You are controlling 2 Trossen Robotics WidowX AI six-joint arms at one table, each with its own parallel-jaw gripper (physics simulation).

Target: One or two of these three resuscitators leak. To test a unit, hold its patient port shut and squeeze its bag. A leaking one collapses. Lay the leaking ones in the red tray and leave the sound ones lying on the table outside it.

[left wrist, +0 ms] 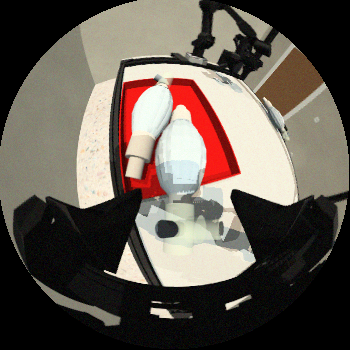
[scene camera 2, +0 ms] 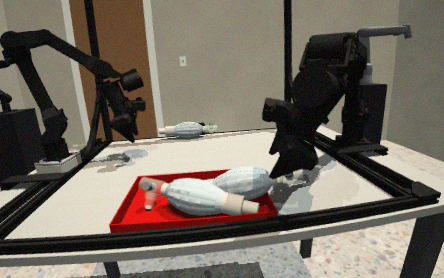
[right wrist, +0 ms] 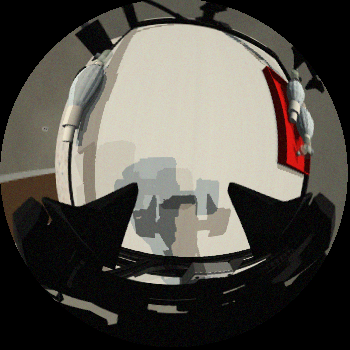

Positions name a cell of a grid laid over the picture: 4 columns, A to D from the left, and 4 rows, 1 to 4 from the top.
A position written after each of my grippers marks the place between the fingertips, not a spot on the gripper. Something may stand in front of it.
Note:
I see my left gripper (scene camera 2: C3), my right gripper (scene camera 2: B2), a red tray (scene camera 2: B4), a resuscitator (scene camera 2: C3), a resuscitator (right wrist: A1) and a resuscitator (scene camera 2: B3).
The red tray is seen too in the left wrist view (left wrist: C2) and in the right wrist view (right wrist: D2). My left gripper shows as well in the left wrist view (left wrist: C3). My right gripper is seen too in the right wrist view (right wrist: C3).

